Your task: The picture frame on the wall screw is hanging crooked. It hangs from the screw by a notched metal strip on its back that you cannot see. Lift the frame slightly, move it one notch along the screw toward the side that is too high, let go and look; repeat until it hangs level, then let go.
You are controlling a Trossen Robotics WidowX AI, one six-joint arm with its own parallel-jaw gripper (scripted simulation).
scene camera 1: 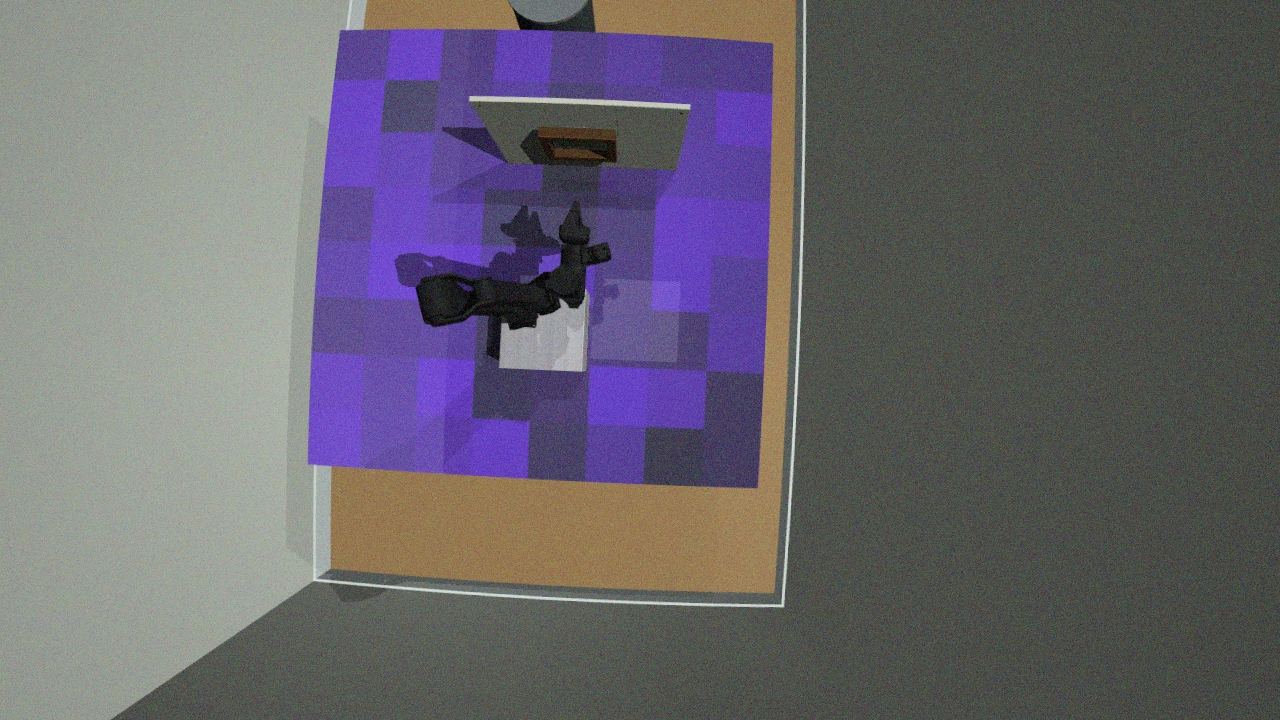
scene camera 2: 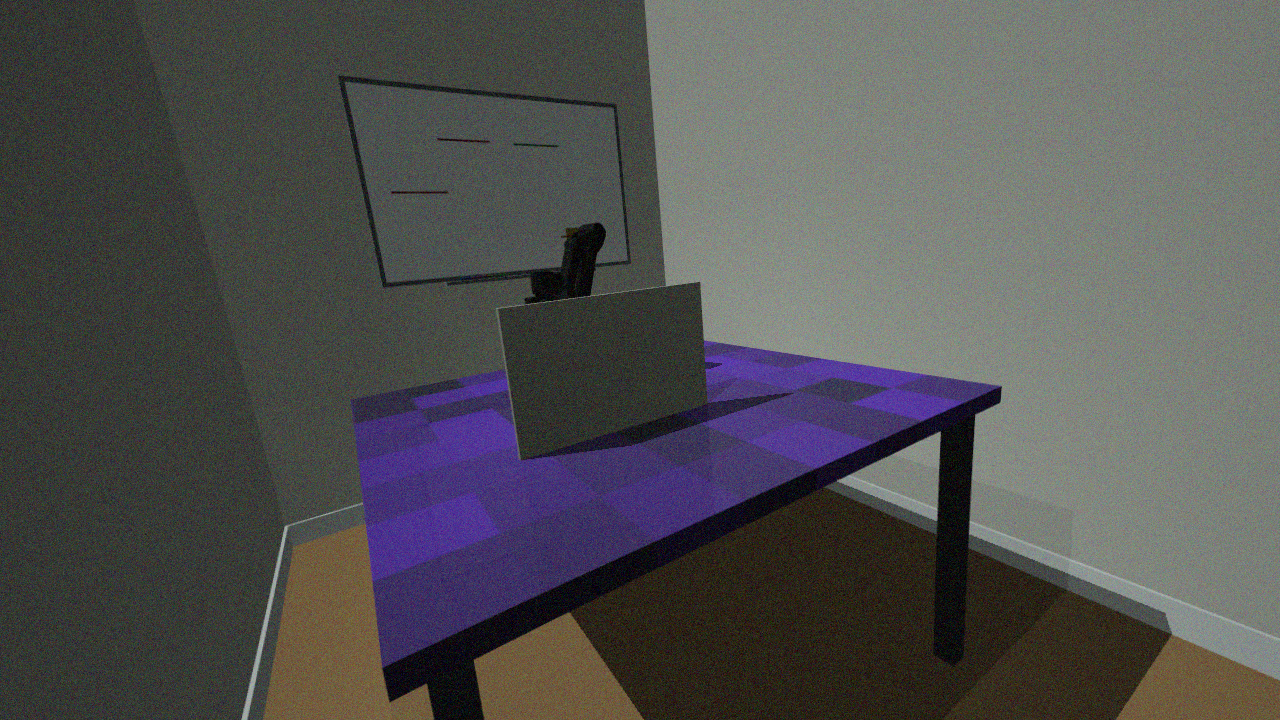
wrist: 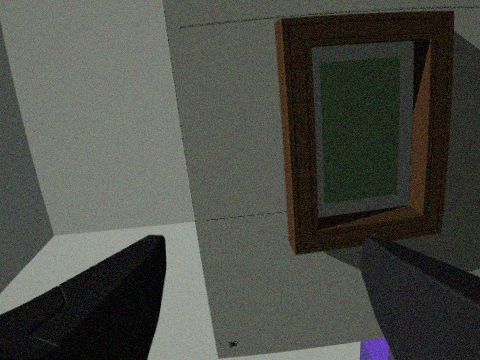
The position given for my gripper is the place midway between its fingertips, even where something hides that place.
I see my gripper [scene camera 1: 576,205], a brown wooden picture frame [scene camera 1: 565,143] and a grey wall panel [scene camera 1: 649,135].
My gripper is seen too in scene camera 2 [scene camera 2: 570,311] and in the wrist view [wrist: 265,252]. The grey wall panel is seen too in the wrist view [wrist: 224,68]. Scene camera 2 does not show the brown wooden picture frame, which is hidden by the grey wall panel.
